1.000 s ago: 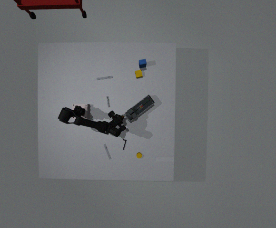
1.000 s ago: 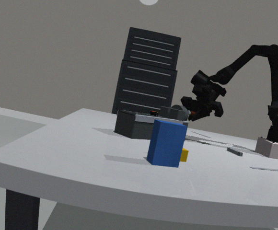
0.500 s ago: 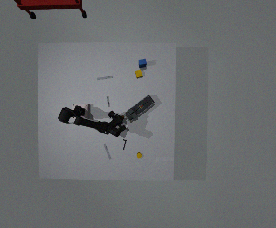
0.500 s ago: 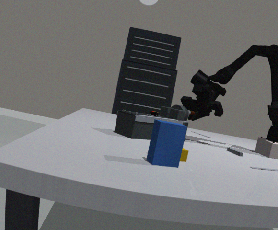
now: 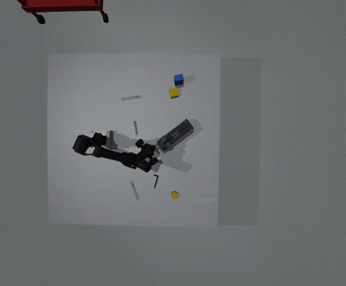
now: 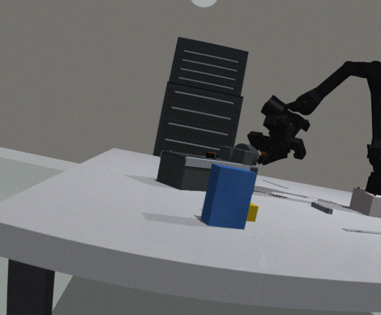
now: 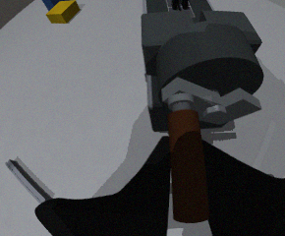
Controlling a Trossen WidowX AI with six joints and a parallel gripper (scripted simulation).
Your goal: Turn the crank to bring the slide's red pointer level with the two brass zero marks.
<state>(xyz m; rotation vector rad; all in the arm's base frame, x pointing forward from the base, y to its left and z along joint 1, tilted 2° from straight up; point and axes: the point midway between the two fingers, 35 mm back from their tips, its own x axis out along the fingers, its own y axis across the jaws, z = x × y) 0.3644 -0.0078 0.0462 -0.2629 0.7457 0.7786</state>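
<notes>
My gripper tip is 10 mm past the brown crank handle, 10 mm to the left of it and 30 mm below it. Also, from my gripper tip: red pointer: 150 mm ahead, 110 mm to the left; black hex key: 30 mm ahead, 240 mm to the right, 80 mm below; yellow block: 80 mm ahead, 400 mm to the left, 70 mm below.
</notes>
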